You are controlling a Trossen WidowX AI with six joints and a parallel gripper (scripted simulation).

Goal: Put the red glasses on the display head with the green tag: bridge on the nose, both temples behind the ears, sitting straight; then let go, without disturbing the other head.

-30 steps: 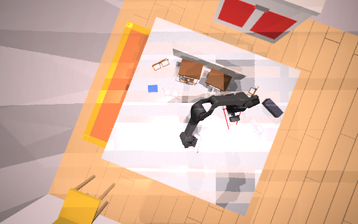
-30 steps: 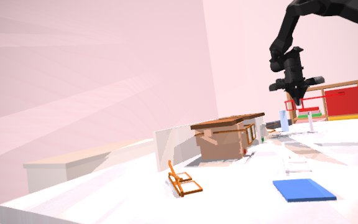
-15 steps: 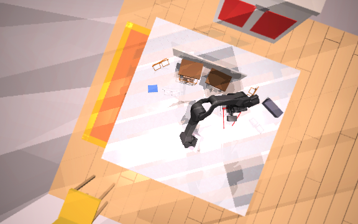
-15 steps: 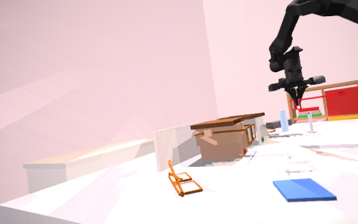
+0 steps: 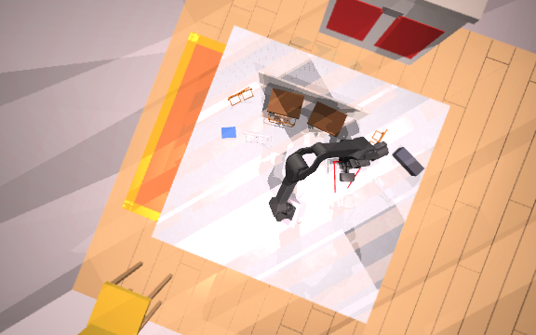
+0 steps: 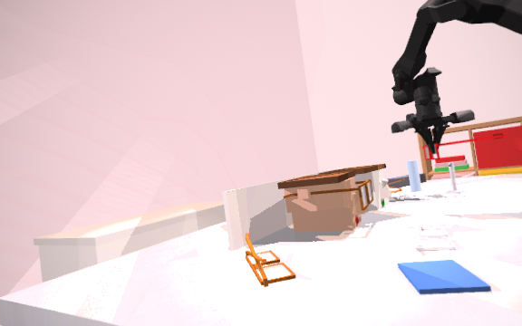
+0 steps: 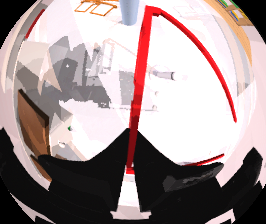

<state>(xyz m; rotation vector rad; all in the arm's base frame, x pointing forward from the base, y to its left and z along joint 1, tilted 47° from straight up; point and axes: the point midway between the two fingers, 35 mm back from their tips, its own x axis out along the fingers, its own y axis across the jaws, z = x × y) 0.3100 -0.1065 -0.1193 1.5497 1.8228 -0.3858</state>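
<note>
Now: gripper tip 9 cm above the white stand, 7 cm to the left of it and 3 cm past it. The rest, counted from my gripper tip: white wall panel: 29 cm ahead, 23 cm to the left, 6 cm below; then pale-blue cylinder: 16 cm to the right, 8 cm ahead, 7 cm below; then dark box: 39 cm to the right, 14 cm ahead, 10 cm below.
</note>
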